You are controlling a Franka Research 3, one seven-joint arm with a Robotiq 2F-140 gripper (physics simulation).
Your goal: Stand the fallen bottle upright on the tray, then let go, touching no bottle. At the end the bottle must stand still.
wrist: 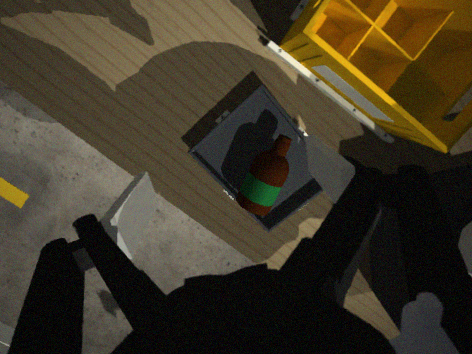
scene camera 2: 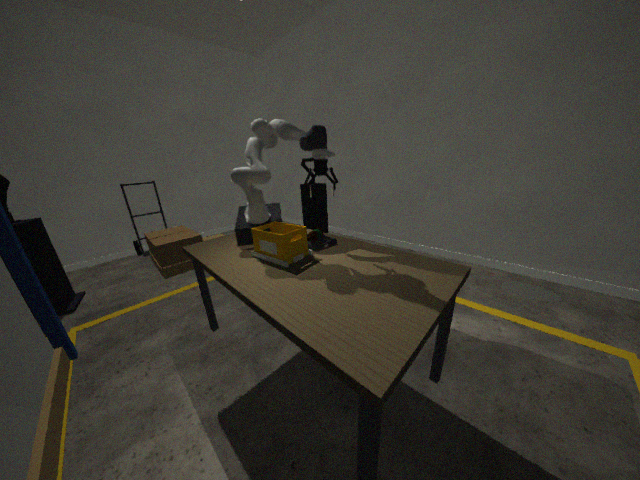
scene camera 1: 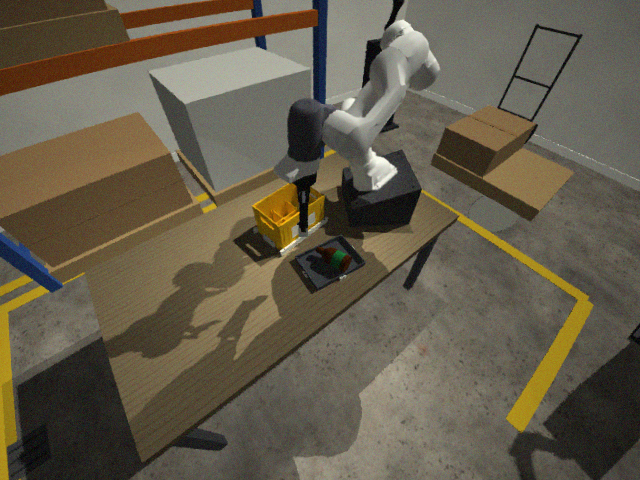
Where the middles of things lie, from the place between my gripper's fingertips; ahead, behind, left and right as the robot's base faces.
Scene:
The brown bottle (wrist: 269, 170) is 130 mm behind my hand, 10 mm to the left of it and 280 mm below it.

